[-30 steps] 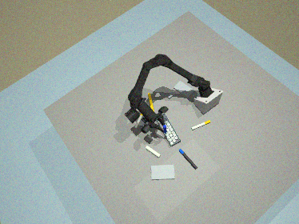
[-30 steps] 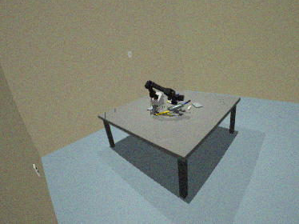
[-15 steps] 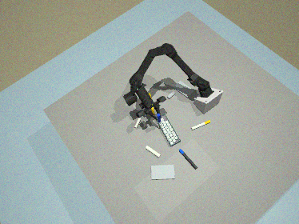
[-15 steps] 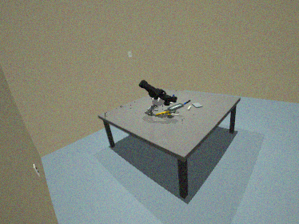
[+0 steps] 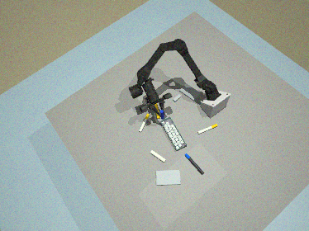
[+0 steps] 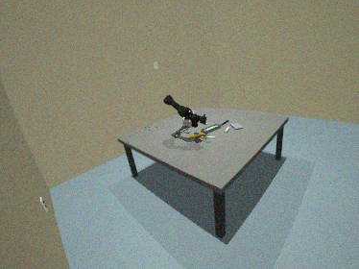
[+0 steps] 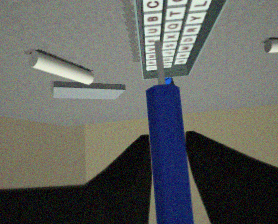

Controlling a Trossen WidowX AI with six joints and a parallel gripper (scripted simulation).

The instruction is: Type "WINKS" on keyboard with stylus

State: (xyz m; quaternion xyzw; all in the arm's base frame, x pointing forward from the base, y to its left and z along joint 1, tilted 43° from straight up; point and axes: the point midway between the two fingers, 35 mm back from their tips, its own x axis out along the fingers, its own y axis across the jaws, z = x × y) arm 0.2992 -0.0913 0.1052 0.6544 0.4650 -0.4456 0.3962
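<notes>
The yellow pen lies 4 cm behind my gripper tip, 11 cm to the right of it and 11 cm below it. Round my gripper tip: grey stylus tip: 5 cm below; then blue stylus: 1 cm below; then white stick: 16 cm ahead, 12 cm to the left, 11 cm below.
</notes>
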